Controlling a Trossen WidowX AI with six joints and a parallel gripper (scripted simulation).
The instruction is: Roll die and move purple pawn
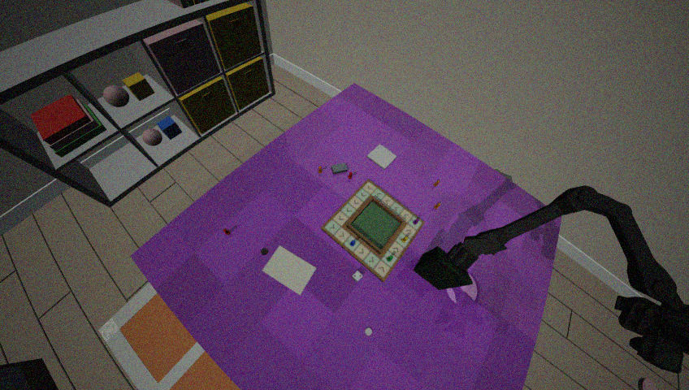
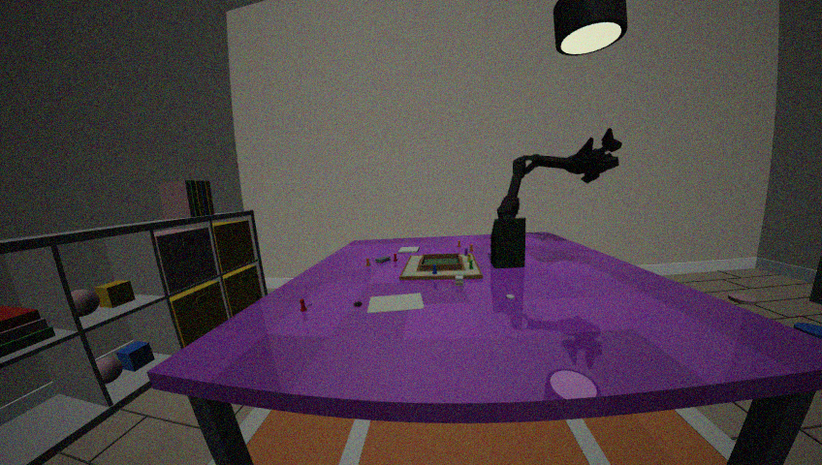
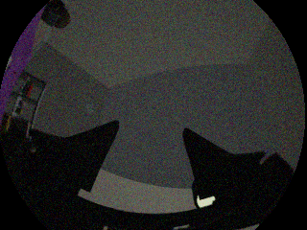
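My gripper tip is 54 cm short of the white die, 20 cm to the right of it and 47 cm above it. Round my gripper tip: green pawn 49 cm ahead, 8 cm to the left, 46 cm below; then yellow pawn 50 cm ahead, 1 cm to the right, 46 cm below; then purple pawn 50 cm ahead, 11 cm to the right, 46 cm below.
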